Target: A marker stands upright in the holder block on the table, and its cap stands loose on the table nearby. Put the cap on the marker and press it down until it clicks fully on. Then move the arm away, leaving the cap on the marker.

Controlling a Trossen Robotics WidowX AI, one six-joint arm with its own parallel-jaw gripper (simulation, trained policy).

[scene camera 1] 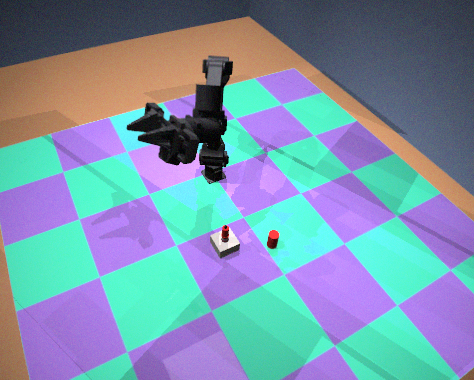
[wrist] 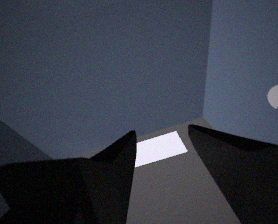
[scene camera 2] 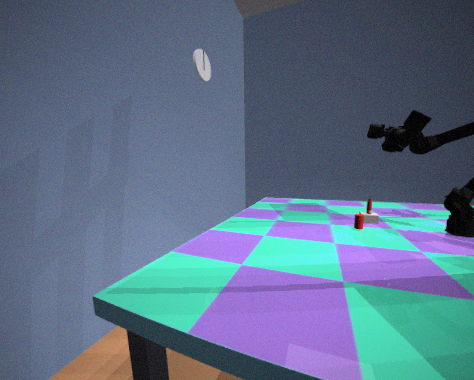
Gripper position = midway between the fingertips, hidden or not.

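Note:
Scene camera 1 shows me my gripper (scene camera 1: 132, 132). I can find the same gripper (wrist: 161, 132) in the wrist view as well.

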